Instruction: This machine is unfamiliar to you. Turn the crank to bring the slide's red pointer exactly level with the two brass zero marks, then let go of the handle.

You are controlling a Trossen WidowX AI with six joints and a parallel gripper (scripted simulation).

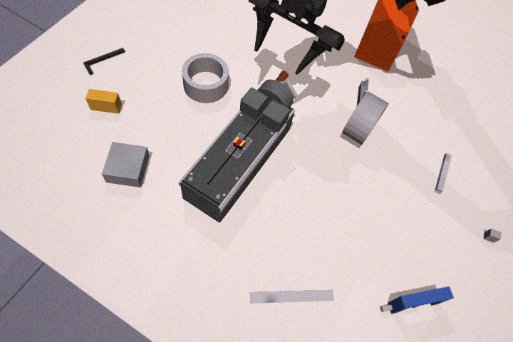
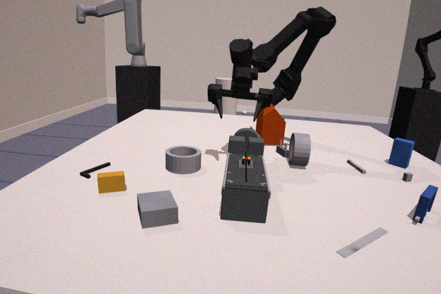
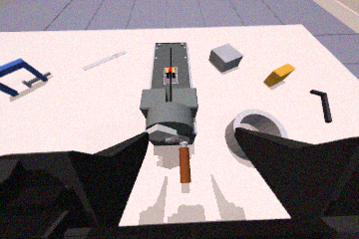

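Right now the crank handle is 7 cm below my gripper tip and 2 cm behind it. From my gripper tip the other things lie so: red pointer (16 cm ahead, 6 cm below, 4 cm to the left); grey cube (31 cm ahead, 12 cm to the right, 12 cm below); yellow block (26 cm to the right, 23 cm ahead, 12 cm below).
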